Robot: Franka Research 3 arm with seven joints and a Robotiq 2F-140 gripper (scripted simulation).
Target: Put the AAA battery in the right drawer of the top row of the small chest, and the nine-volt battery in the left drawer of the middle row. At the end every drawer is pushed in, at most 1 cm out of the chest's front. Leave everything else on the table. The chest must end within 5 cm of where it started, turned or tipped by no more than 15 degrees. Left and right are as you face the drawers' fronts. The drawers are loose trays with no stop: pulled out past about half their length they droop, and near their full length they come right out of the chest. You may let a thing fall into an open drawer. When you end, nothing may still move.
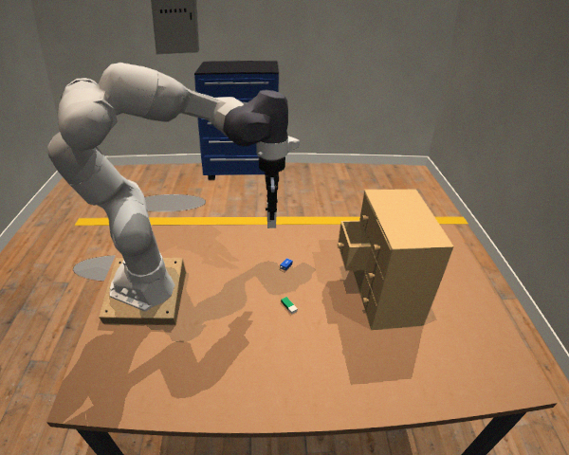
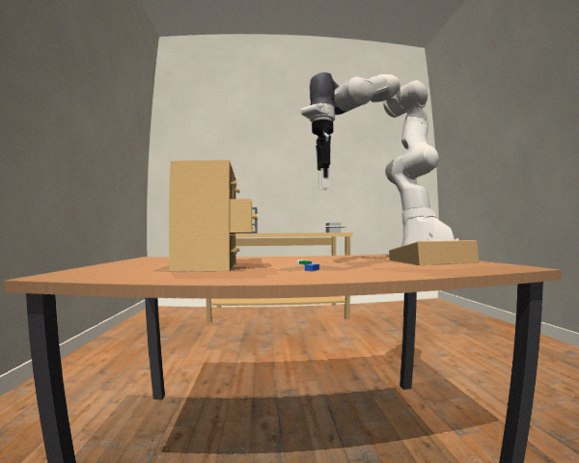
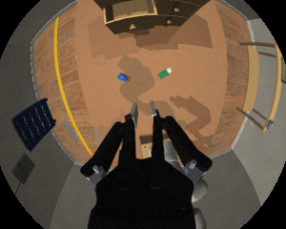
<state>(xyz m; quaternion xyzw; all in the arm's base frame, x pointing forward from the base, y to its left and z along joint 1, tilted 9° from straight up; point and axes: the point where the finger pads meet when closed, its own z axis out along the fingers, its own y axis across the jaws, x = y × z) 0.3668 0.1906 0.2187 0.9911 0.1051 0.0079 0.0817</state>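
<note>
The blue nine-volt battery lies 4 cm ahead of my hand, 9 cm to the left of it and 29 cm below it. Also, from my hand: thin black AAA battery: 39 cm ahead, 5 cm to the right, 6 cm below; green-and-white AAA battery: 8 cm ahead, 10 cm to the right, 29 cm below.
</note>
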